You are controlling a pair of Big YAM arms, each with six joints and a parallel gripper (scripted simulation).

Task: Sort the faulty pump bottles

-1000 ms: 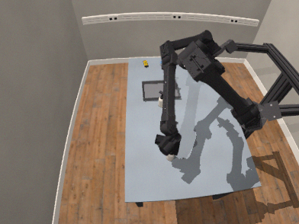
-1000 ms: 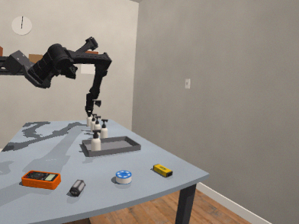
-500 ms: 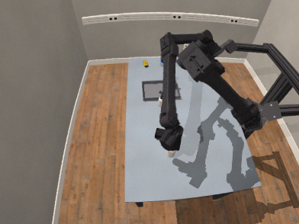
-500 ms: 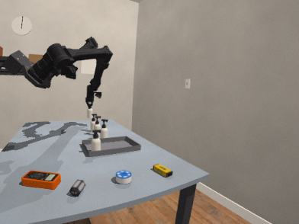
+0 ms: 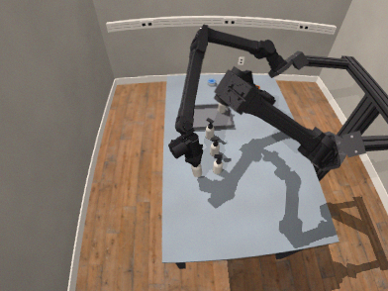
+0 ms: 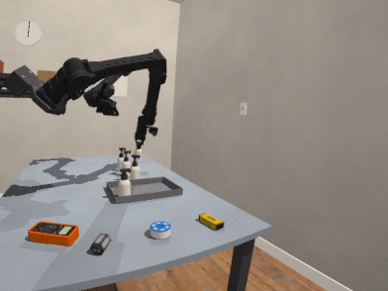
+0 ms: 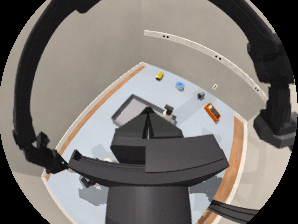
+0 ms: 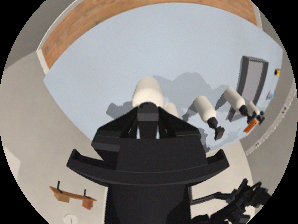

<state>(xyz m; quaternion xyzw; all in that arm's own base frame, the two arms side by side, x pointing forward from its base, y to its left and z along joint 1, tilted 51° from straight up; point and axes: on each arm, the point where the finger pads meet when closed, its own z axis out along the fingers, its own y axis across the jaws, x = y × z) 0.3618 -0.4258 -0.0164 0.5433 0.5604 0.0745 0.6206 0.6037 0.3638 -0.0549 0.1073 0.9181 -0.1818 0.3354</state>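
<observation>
The grey tray lies 43 cm to the right of my right hand, 13 cm below it and 12 cm behind it. Round my right hand: blue-and-white roll: 79 cm to the right, 20 cm behind, 12 cm below; yellow tool: 80 cm to the right, 13 cm below, 2 cm behind; orange multimeter: 71 cm to the right, 49 cm behind, 12 cm below.
</observation>
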